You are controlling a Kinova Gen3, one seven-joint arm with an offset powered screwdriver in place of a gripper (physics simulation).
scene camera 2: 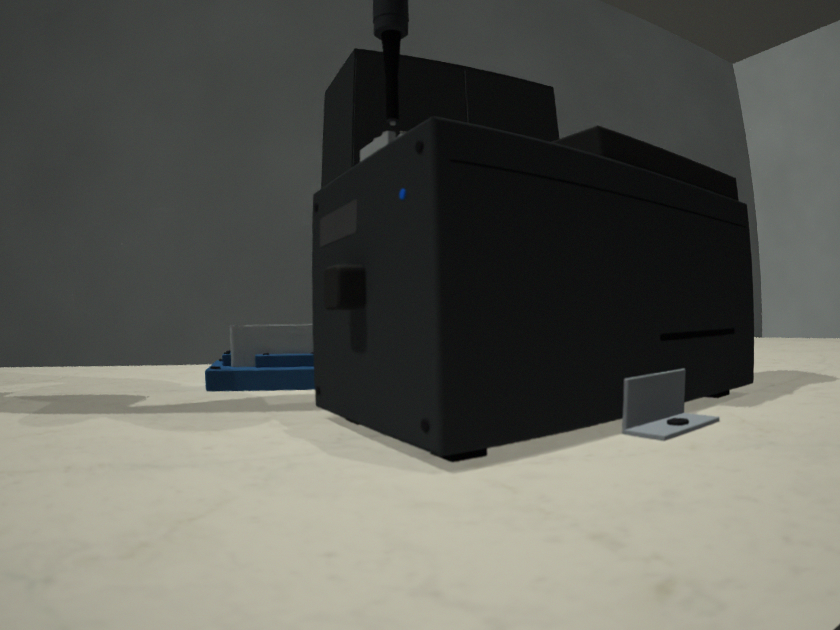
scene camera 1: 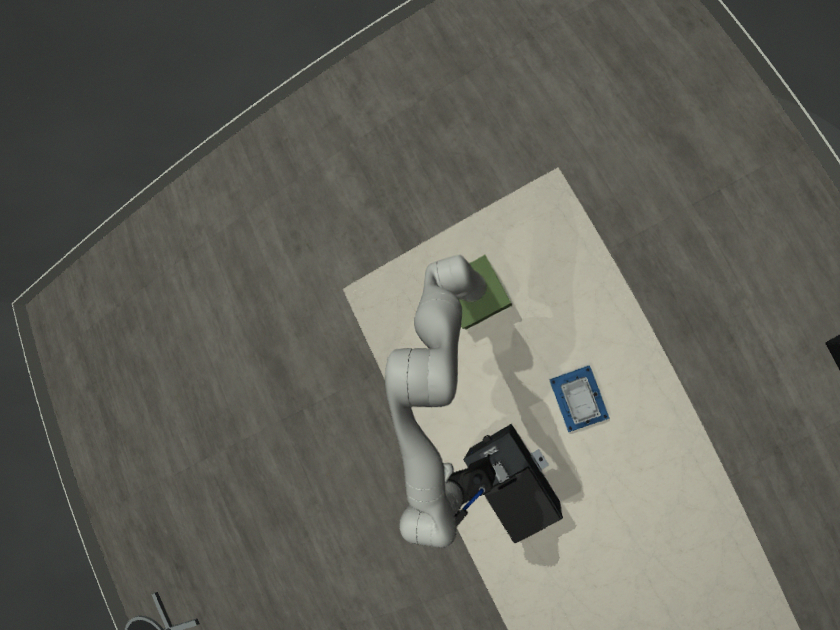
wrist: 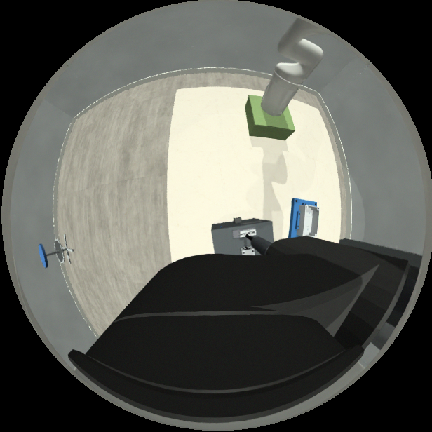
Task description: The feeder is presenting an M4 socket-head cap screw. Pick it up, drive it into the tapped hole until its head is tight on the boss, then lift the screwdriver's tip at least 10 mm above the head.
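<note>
My screwdriver tip (scene camera 2: pixel 392 117) (wrist: pixel 248 237) points down, a little above the metal pick-up block (scene camera 2: pixel 377 145) on the feeder (scene camera 1: pixel 525 508) (scene camera 2: pixel 576 271) (wrist: pixel 225 239). A small grey piece, the cap screw (scene camera 2: pixel 392 123), shows at the end of the bit in scene camera 2; it looks held there, with its lower part hard to make out against the block. In scene camera 1 the arm and tool cover the tip. The pale housing (scene camera 1: pixel 580 400) (scene camera 2: pixel 271 342) (wrist: pixel 309 220) sits in the blue fixture (scene camera 1: pixel 560 383) (scene camera 2: pixel 257 378) (wrist: pixel 295 220), away from the tip. Its tapped hole is too small to tell.
The feeder's taller black box (scene camera 2: pixel 413 88) rises behind the tip. A small metal bracket (scene camera 1: pixel 540 459) stands by the feeder; another bracket (scene camera 2: pixel 654 400) shows in scene camera 2. The green base block (scene camera 1: pixel 493 291) (wrist: pixel 267 131) is under the arm's foot. A stool (wrist: pixel 44 255) stands on the floor.
</note>
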